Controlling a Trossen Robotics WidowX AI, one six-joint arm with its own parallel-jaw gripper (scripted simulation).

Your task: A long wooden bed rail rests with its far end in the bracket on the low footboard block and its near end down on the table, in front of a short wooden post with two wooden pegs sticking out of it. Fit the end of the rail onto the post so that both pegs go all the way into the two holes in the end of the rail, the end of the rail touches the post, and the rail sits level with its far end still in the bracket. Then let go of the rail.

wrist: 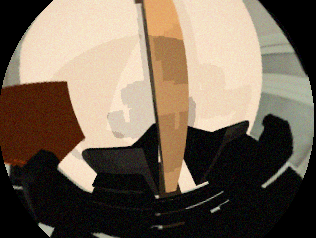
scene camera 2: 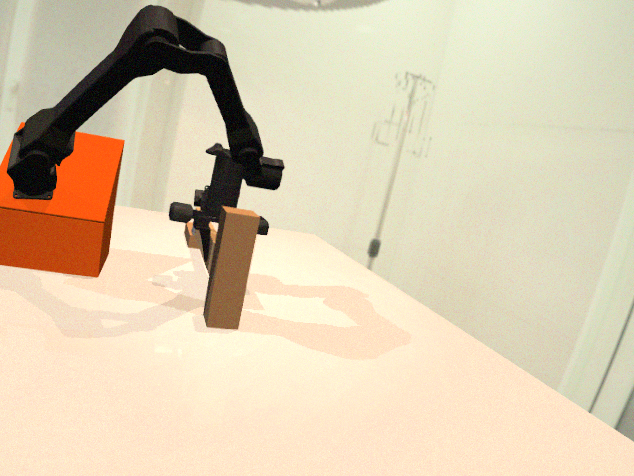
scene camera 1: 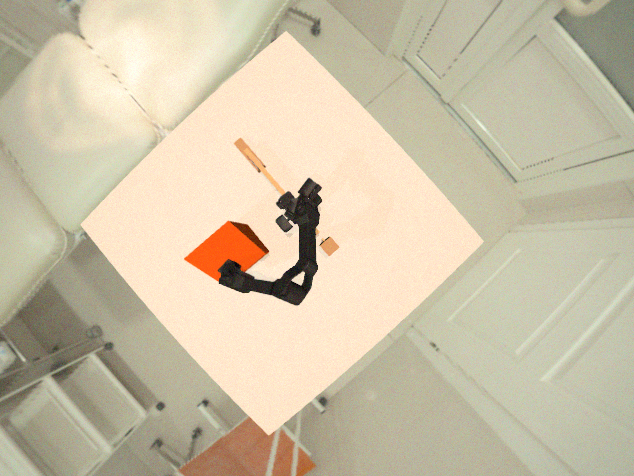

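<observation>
I can see my gripper [scene camera 2: 211, 261]. The wrist view gives me a sight of my gripper [wrist: 162, 125] as well.
</observation>
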